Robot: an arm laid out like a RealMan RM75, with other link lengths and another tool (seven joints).
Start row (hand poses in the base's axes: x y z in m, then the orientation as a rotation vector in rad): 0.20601 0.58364 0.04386 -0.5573 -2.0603 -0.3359
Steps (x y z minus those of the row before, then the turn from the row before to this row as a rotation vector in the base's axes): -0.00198 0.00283 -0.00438 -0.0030 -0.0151 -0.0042; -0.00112 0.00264 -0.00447 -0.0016 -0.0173 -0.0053; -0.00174 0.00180 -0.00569 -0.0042 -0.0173 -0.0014; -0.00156 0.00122 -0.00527 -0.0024 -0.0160 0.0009; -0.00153 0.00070 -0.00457 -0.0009 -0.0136 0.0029; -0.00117 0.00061 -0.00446 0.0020 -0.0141 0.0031; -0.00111 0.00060 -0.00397 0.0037 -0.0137 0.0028; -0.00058 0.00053 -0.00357 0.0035 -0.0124 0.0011; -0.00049 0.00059 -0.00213 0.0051 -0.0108 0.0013; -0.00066 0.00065 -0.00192 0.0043 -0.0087 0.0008; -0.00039 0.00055 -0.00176 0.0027 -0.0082 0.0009; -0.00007 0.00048 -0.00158 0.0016 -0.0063 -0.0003; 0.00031 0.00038 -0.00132 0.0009 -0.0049 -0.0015; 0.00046 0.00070 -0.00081 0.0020 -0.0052 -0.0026; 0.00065 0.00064 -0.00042 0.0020 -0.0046 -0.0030; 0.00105 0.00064 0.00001 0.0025 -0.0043 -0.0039; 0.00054 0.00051 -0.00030 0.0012 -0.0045 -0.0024
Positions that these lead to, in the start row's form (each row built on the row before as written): 0.20403 0.58647 0.03948 -0.5626 -2.0747 -0.3405; 0.20291 0.58911 0.03501 -0.5680 -2.0906 -0.3479; 0.20117 0.59091 0.02932 -0.5708 -2.1081 -0.3504; 0.19961 0.59213 0.02405 -0.5702 -2.1243 -0.3530; 0.19808 0.59283 0.01948 -0.5667 -2.1382 -0.3552; 0.19691 0.59344 0.01502 -0.5612 -2.1518 -0.3606; 0.19580 0.59404 0.01105 -0.5551 -2.1644 -0.3678; 0.19522 0.59457 0.00748 -0.5510 -2.1755 -0.3753; 0.19473 0.59516 0.00535 -0.5459 -2.1846 -0.3838; 0.19407 0.59581 0.00343 -0.5419 -2.1918 -0.3910; 0.19368 0.59636 0.00167 -0.5387 -2.1990 -0.3963; 0.19361 0.59684 0.00009 -0.5376 -2.2045 -0.4004; 0.19392 0.59722 -0.00123 -0.5383 -2.2086 -0.4039; 0.19438 0.59792 -0.00204 -0.5397 -2.2125 -0.4093; 0.19503 0.59856 -0.00246 -0.5416 -2.2157 -0.4147; 0.19608 0.59920 -0.00245 -0.5443 -2.2183 -0.4210; 0.19662 0.59971 -0.00275 -0.5459 -2.2218 -0.4252
